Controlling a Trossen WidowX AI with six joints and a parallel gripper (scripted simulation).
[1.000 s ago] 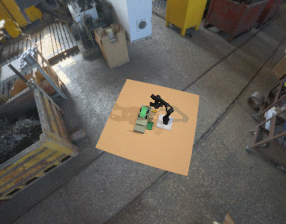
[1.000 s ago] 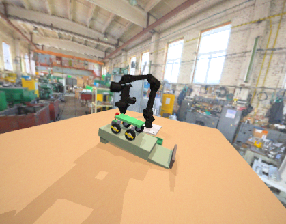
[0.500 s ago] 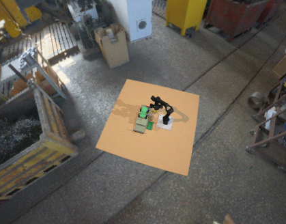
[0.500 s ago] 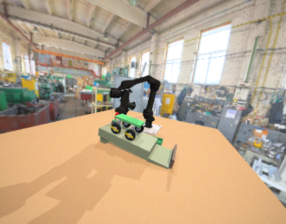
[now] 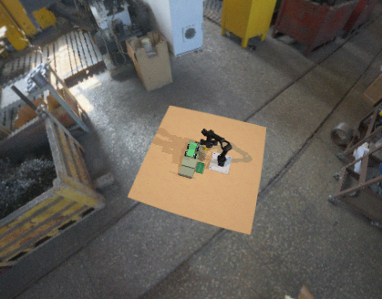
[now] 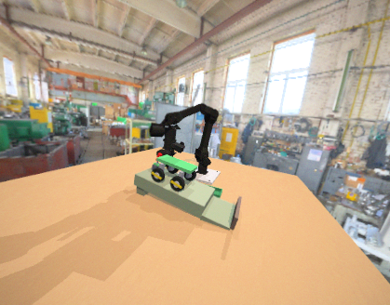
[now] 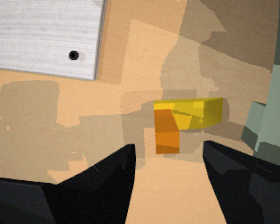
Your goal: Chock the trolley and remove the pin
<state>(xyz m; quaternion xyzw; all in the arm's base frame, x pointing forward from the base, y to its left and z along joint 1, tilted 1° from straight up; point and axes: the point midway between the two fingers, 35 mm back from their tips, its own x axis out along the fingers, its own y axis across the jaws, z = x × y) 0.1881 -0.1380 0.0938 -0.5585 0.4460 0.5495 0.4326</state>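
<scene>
Now: the yellow chock 50 mm below my gripper tip, 20 mm ahead of it and 10 mm to the left of it. Round my gripper tip: trolley: 150 mm ahead, 130 mm to the left, 40 mm above; green tray: 250 mm to the left, 80 mm below, 20 mm ahead; stop pin: 130 mm ahead, 60 mm above, 30 mm to the left.
</scene>
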